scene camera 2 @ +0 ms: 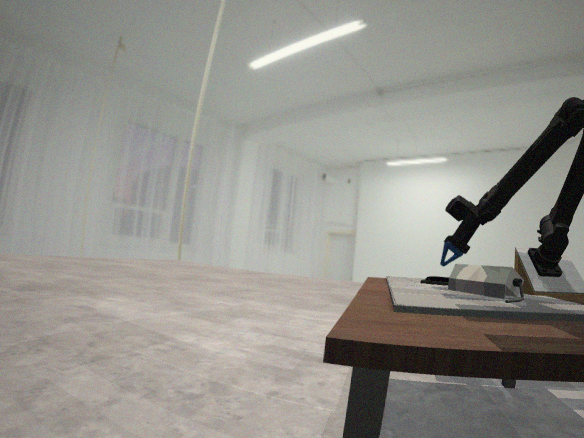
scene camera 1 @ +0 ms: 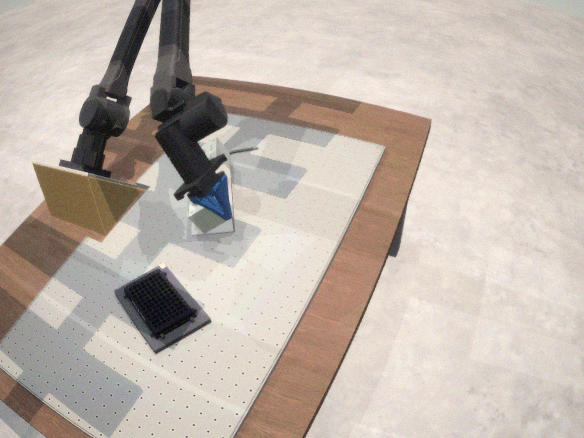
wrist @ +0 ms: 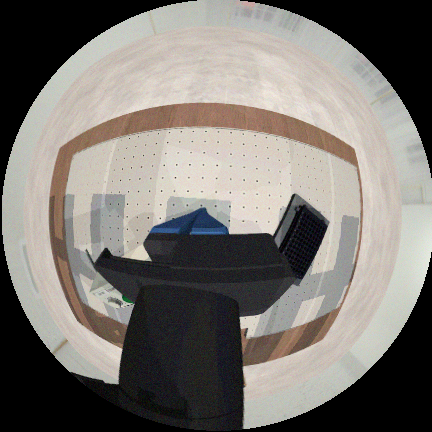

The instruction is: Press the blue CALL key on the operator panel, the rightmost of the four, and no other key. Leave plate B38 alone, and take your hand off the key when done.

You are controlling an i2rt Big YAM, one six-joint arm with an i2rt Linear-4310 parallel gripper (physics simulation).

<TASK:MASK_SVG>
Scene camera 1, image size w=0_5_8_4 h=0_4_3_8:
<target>my gripper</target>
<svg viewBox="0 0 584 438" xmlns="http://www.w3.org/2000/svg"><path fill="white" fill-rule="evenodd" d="M192 142L193 149L187 146L181 152L169 158L184 181L173 195L179 201L189 192L187 196L191 202L212 211L224 220L229 220L232 218L229 201L228 177L224 171L216 173L216 170L228 159L224 154L221 154L209 160L198 142Z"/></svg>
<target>black gridded tray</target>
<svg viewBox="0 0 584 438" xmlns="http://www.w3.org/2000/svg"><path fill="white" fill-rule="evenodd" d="M156 269L124 287L124 292L156 339L159 339L161 334L166 335L190 321L192 316L195 318L197 315L162 271Z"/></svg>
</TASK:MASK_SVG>
